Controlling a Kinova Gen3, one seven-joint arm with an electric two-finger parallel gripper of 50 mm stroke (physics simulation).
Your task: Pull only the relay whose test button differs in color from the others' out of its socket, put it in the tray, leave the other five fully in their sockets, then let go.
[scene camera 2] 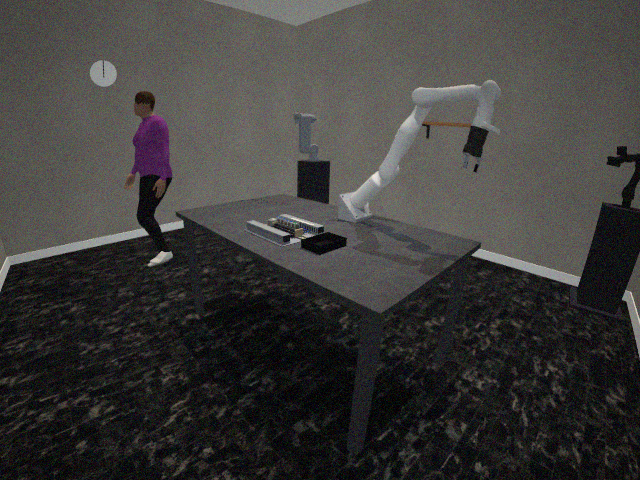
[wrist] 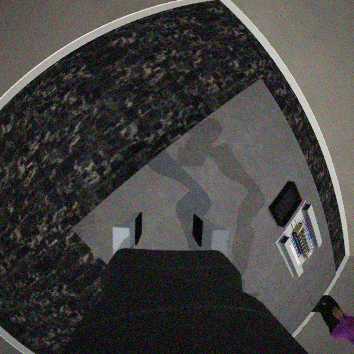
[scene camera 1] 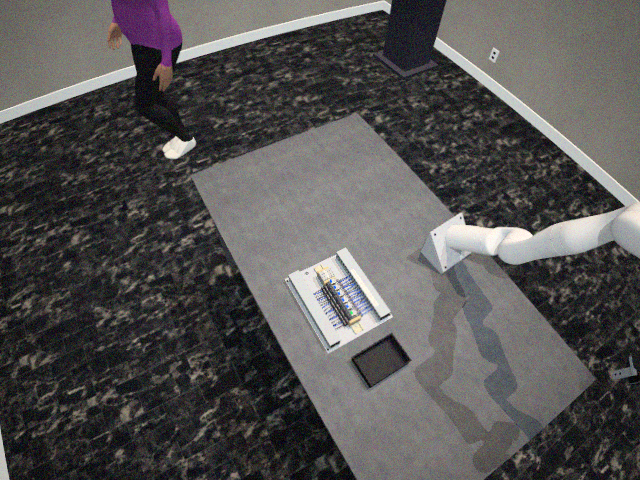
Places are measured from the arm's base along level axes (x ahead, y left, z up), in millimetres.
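Where they show: gripper, fingertip midpoint: [scene camera 2: 469, 170] [wrist: 167, 223] [scene camera 1: 621, 377]; arm's base at its link origin: [scene camera 2: 356, 202] [scene camera 1: 454, 236].
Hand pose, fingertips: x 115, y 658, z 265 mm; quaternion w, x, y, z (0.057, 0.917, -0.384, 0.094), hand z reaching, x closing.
Things, the pixels of their top centre, and the offset from my fingertips. "*": a spot on its surface instead. Level surfaces: height alone.
- white panel at a spot on its surface: [scene camera 1: 306, 283] * dx +453, dy -818, dz -314 mm
- odd test button at its top centre: [scene camera 1: 351, 312] dx +392, dy -633, dz -288 mm
- dark tray at a spot on its surface: [scene camera 1: 381, 361] [wrist: 282, 203] * dx +389, dy -453, dz -354 mm
- grey table at its surface level: dz -357 mm
A row of slim relays [scene camera 1: 338, 302] [scene camera 2: 290, 225] [wrist: 301, 240] stands in sockets on the white panel [scene camera 1: 306, 283]. In scene camera 1, a green spot, seemingly the odd test button [scene camera 1: 351, 312], shows near the row's tray end; blue spots show along the rest. The relays are too small to check how deep each sits. The dark tray [scene camera 1: 381, 361] [scene camera 2: 324, 242] [wrist: 286, 202] lies beside the panel's end and looks empty. My gripper [scene camera 2: 470, 167] [wrist: 167, 223] is open and empty, high above and well away from panel and tray; it does not show in scene camera 1.
White wire ducts [scene camera 1: 364, 286] [scene camera 2: 267, 231] flank the row, with blue wires [scene camera 1: 325, 307] beside the relays. The grey table [scene camera 1: 289, 191] [scene camera 2: 372, 279] [wrist: 240, 115] carries my arm's base [scene camera 1: 444, 248] [scene camera 2: 354, 206]. A person [scene camera 1: 147, 41] [scene camera 2: 151, 144] stands beyond the table.
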